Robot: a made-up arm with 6 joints. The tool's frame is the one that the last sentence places.
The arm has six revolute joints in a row. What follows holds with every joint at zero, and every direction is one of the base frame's.
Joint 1 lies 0.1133 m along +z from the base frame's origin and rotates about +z.
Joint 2 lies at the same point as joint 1 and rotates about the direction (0.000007, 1, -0.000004).
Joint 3 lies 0.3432 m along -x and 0.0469 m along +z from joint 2 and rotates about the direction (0.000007, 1, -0.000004).
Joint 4 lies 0.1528 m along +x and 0.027 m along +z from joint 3 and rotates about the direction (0.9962, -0.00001, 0.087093).
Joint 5 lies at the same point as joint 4 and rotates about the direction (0.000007, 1, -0.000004).
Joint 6 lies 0.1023 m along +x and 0.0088 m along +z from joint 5 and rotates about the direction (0.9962, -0.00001, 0.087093).
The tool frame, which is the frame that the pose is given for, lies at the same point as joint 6; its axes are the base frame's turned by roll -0.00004, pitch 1.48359 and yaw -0.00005 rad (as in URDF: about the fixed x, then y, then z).
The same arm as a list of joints. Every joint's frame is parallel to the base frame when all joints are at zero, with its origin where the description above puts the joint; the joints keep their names.
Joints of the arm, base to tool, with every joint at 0 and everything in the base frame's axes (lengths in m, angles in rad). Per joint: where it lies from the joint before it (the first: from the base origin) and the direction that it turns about. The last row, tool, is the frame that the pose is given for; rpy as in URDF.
joint 1: axis 0 0 1 offset 0 0 0.1133
joint 2: axis 0 1 0 offset 0 0 0
joint 3: axis 0 1 0 offset -0.3432 0 0.0469
joint 4: axis 0.9962 0 0.0871 offset 0.1528 0 0.027
joint 5: axis 0 1 0 offset 0 0 0
joint 6: axis 0.9962 0 0.0871 offset 0.1023 0 0.0088
tool: offset 0 0 0 rpy 0 1.4836 -0.0001

